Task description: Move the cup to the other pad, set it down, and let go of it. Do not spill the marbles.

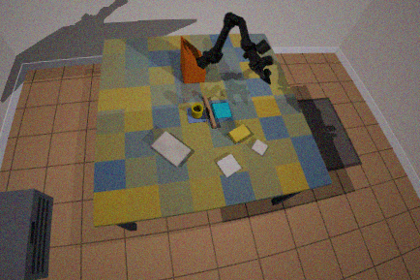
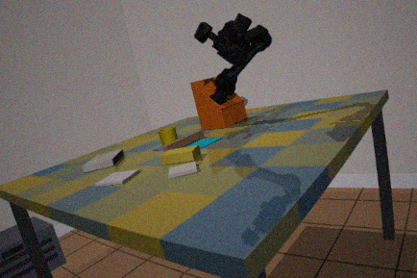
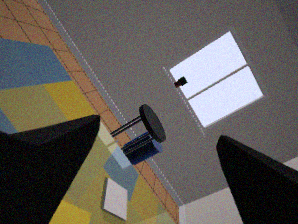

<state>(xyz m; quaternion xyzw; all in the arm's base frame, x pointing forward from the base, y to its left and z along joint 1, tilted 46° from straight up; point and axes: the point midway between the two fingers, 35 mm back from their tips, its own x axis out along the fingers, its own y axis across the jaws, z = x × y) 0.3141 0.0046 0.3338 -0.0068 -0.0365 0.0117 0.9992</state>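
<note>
Now: the yellow cup 8 cm behind my gripper tip, 33 cm to the right of it and 30 cm below it. The rest, counted from my gripper tip: wooden stick 8 cm behind, 25 cm to the right, 32 cm below; then cyan pad 8 cm behind, 17 cm to the right, 34 cm below; then blue pad 8 cm behind, 33 cm to the right, 34 cm below.
</note>
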